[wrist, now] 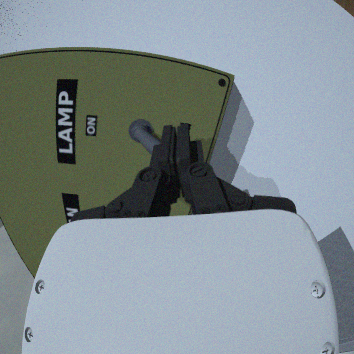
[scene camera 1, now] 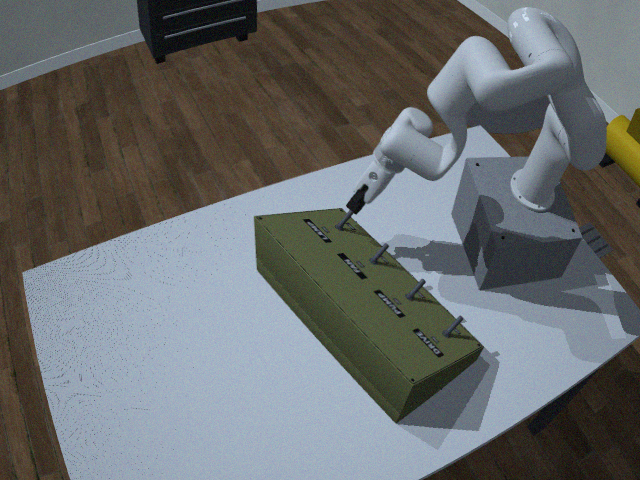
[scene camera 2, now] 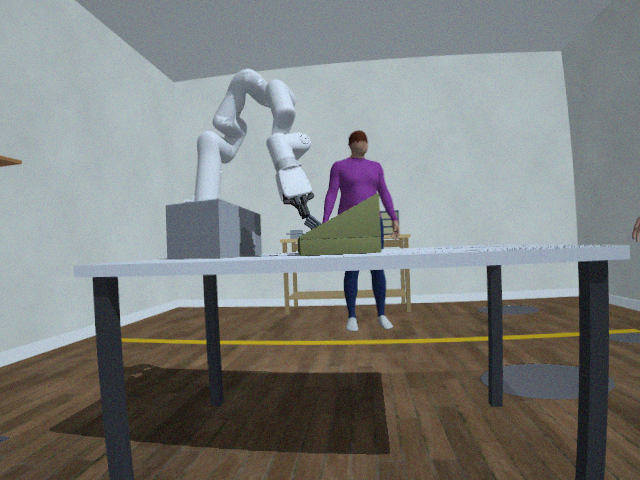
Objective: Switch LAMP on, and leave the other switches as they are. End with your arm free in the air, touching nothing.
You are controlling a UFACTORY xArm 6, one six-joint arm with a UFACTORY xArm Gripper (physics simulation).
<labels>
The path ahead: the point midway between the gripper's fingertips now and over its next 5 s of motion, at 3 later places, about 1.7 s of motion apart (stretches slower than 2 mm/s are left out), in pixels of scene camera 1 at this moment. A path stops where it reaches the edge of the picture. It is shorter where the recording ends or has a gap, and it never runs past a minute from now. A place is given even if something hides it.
My gripper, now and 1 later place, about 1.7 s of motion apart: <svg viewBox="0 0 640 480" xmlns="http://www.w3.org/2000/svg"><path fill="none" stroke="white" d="M352 209L364 202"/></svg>
</labels>
